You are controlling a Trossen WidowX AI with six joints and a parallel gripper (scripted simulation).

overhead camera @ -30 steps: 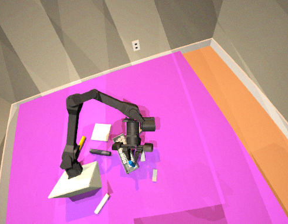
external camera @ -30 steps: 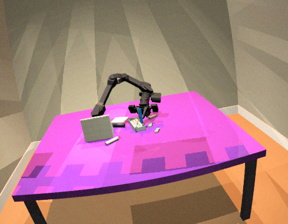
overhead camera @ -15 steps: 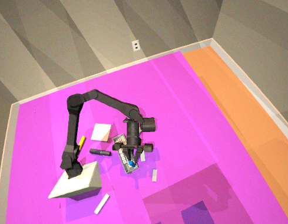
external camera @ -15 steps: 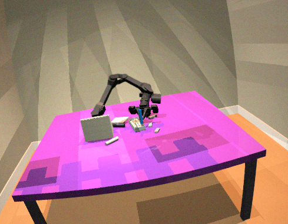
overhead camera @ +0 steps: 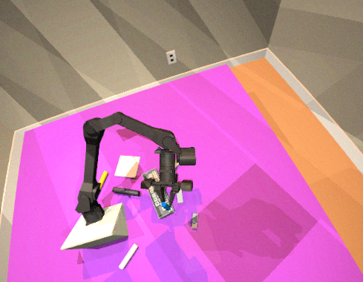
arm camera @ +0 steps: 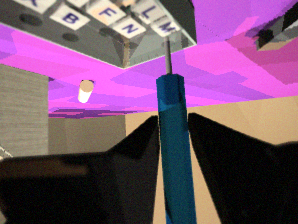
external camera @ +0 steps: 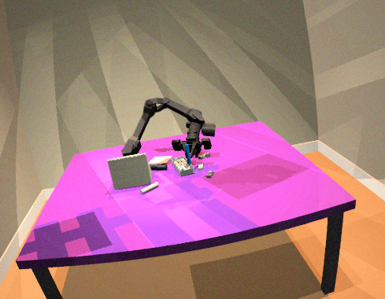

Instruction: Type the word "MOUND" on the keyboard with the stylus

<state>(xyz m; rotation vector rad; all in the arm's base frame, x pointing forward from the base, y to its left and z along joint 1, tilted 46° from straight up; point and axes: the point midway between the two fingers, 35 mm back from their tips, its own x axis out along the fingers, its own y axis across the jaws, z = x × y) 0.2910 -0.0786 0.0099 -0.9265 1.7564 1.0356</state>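
Right now the M key is 60 mm below my gripper tip. From my gripper tip the other things lie so: blue stylus: 10 mm below; white stick: 210 mm behind, 100 mm to the right, 70 mm below; stylus tip: 50 mm below.
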